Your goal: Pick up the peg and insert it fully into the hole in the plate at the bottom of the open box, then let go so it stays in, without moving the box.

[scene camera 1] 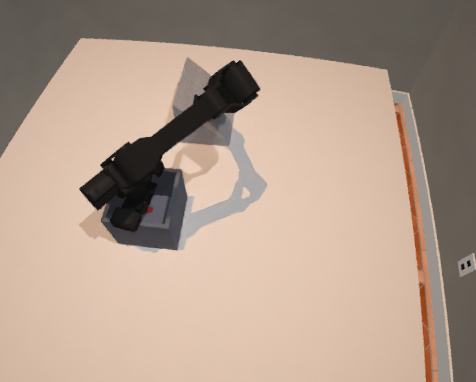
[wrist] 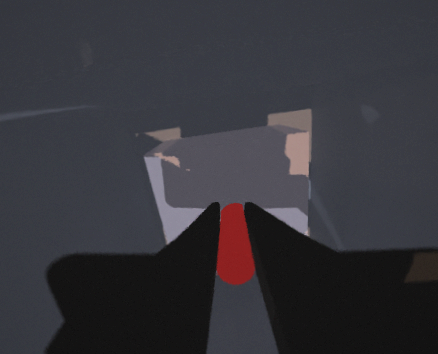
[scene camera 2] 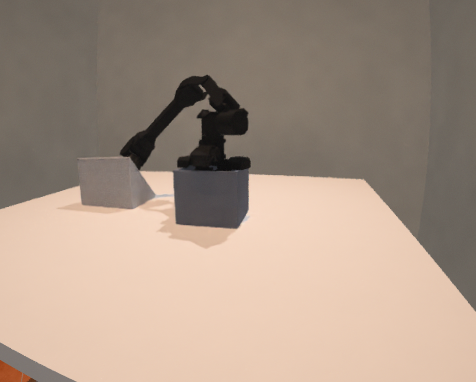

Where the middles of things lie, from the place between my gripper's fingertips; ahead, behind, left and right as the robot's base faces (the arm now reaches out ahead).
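A red peg point(wrist: 235, 265) is 10 mm to the left of my hand. Counted from my hand as well, the light grey plate point(wrist: 269, 165) is 30 mm below and 10 mm to the left, while the dark blue-grey box point(scene camera 2: 220, 199) is 10 mm above and 10 mm to the left.
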